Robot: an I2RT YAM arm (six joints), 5 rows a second.
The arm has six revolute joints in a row. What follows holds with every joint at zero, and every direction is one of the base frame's.
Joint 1 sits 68.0 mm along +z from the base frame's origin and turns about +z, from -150.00 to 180.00 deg.
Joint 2 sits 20.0 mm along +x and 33.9 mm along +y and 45.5 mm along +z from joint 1 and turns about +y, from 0.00 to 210.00 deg.
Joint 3 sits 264.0 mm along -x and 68.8 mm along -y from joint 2 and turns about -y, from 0.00 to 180.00 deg.
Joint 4 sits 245.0 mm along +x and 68.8 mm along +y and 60.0 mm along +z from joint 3 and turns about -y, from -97.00 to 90.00 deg.
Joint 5 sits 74.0 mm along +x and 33.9 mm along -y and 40.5 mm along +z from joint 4 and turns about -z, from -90.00 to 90.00 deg.
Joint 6 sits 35.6 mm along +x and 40.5 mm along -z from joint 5 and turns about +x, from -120.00 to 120.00 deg.
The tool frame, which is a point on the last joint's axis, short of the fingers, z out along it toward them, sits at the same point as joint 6; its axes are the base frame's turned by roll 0.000, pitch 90.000 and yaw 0.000 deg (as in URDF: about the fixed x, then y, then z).
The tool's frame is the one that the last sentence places.
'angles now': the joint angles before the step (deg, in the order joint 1, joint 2, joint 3, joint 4, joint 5, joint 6). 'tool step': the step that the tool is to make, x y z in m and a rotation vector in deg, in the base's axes. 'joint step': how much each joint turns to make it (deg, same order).
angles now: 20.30, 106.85, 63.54, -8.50, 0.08, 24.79
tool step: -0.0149, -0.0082, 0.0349, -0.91, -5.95, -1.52
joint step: -0.09, -7.74, -2.58, 0.13, 3.14, -0.82
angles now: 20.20, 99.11, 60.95, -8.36, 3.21, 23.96
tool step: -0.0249, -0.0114, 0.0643, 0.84, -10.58, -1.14
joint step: -0.07, -12.21, -1.04, -0.83, 2.69, -1.44
